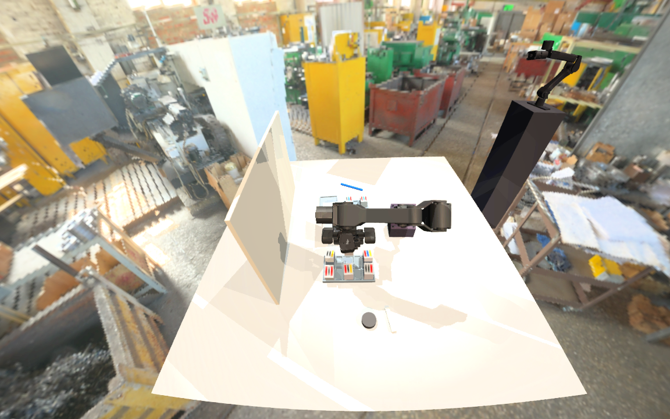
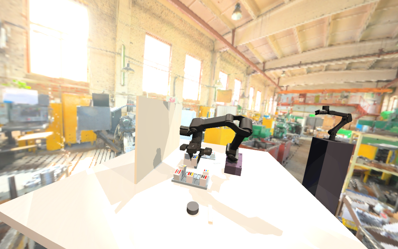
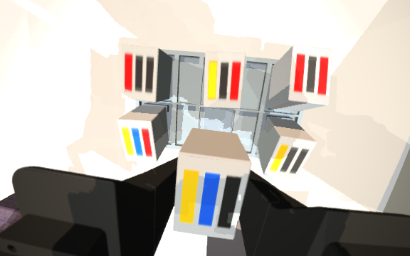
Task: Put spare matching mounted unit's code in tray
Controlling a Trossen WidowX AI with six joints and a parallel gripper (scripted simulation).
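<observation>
The pale blue glassy tray lies 36 cm to the right of my gripper tip, 10 cm ahead of it and 9 cm below it. Also, from my gripper tip: beige spare block (2 cm above); then mounted unit (18 cm to the right, 6 cm ahead, 4 cm below); then dark puck (23 cm to the left, 8 cm below, 6 cm behind).
</observation>
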